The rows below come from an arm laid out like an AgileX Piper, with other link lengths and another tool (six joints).
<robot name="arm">
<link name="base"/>
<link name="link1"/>
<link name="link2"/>
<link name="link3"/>
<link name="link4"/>
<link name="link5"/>
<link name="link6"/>
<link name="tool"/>
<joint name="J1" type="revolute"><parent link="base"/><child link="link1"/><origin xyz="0 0 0.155"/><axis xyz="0 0 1"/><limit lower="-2.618" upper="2.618"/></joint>
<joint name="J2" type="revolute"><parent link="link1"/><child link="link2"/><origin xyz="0 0 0"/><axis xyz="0 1 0"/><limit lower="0" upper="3.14"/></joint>
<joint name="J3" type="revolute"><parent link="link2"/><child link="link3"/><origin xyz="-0.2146 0 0.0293"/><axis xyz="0 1 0"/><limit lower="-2.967" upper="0"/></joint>
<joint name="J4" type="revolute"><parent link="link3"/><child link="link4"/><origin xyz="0.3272 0 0.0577"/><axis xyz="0.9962 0 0.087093"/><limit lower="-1.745" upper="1.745"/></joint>
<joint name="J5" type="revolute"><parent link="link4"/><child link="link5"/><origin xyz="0 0 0"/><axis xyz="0 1 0"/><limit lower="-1.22" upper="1.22"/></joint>
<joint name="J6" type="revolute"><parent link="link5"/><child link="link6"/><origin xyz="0.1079 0 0.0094"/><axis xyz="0.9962 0 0.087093"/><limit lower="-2.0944" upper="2.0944"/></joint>
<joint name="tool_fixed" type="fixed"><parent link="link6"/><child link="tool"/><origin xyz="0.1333 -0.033 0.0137" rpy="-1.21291 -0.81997 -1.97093"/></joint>
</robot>
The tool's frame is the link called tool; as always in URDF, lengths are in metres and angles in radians.
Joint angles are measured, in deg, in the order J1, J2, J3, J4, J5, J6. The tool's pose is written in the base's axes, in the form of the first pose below.
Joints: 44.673 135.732 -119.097 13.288 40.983 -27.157
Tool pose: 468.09, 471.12, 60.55, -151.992, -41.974, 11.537
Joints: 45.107 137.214 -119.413 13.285 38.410 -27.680
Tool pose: 470.79, 478.21, 53.26, -151.446, -43.405, 11.427
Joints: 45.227 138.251 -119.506 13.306 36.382 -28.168
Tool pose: 474.29, 481.59, 47.78, -151.055, -44.538, 11.186
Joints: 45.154 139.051 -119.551 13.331 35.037 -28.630
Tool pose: 477.61, 482.35, 42.74, -150.979, -45.245, 11.099
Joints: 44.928 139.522 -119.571 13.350 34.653 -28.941
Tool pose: 479.96, 480.60, 38.55, -151.252, -45.330, 11.209
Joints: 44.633 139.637 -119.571 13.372 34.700 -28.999
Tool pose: 482.10, 477.94, 37.08, -151.389, -45.210, 11.059
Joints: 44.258 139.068 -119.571 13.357 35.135 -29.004
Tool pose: 484.87, 474.91, 42.57, -151.264, -45.328, 10.701
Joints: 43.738 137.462 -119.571 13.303 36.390 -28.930
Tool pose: 487.93, 470.56, 57.92, -150.892, -45.605, 10.154
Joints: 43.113 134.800 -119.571 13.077 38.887 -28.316
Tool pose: 489.39, 463.64, 81.84, -150.425, -45.561, 9.344
